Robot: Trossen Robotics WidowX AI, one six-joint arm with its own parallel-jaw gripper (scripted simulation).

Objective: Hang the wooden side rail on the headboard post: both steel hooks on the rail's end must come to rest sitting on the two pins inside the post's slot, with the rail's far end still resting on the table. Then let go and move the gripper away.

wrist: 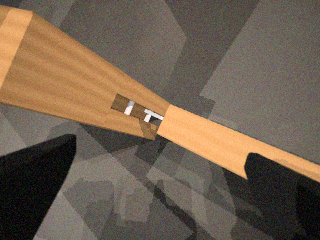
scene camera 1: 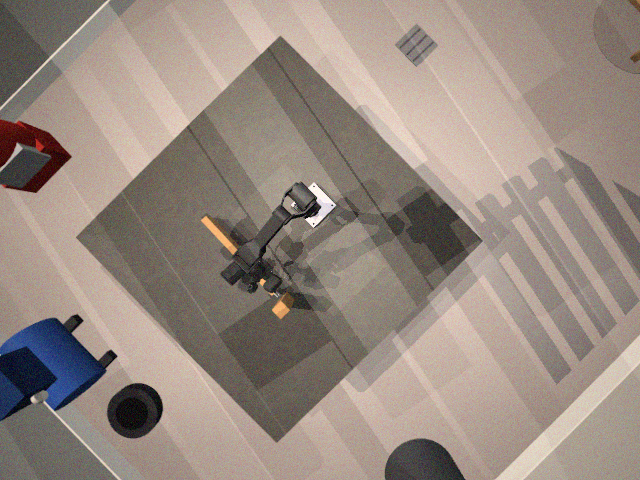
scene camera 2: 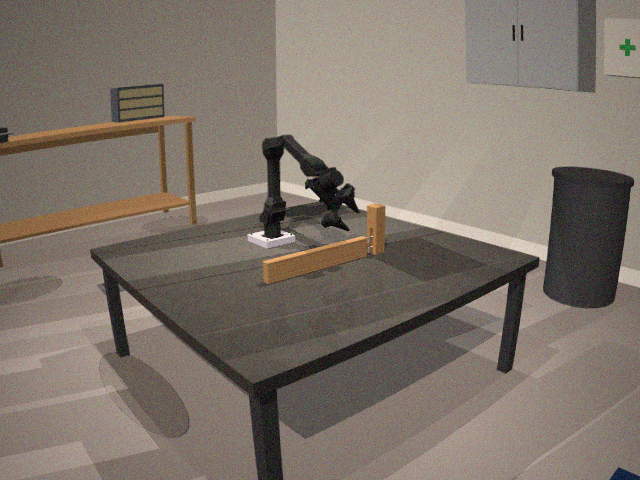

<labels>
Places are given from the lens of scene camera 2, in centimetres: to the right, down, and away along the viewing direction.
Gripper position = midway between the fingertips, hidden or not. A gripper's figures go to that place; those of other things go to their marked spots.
my gripper (scene camera 2: 353, 221): 12, -7, 196
wooden side rail (scene camera 2: 274, 270): -15, 10, 175
headboard post (scene camera 2: 375, 212): 20, -10, 197
The marked spots on the headboard post and the wooden side rail are 46 cm apart.
</labels>
